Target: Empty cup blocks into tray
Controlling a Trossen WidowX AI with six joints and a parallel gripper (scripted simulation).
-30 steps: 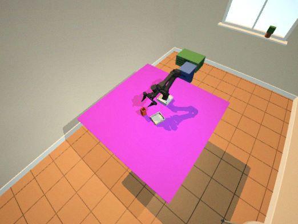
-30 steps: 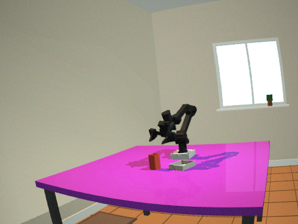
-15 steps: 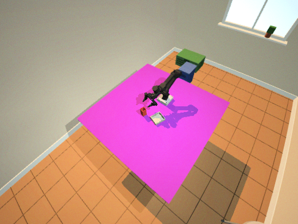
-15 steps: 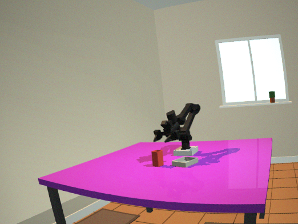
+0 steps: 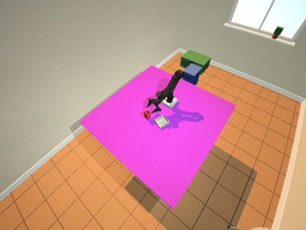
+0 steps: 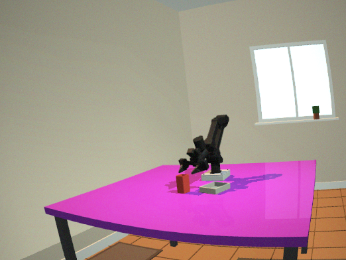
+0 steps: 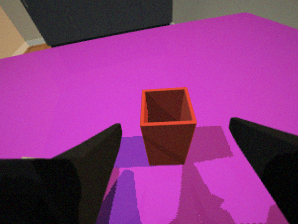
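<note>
The red block lies 6 cm below my gripper tip, 3 cm ahead of it and 1 cm to the right of it. From my gripper tip the other things lie so: blue block: 9 cm below, 2 cm ahead, 1 cm to the right; then red square cup: 8 cm below, 3 cm ahead, 1 cm to the right.
</note>
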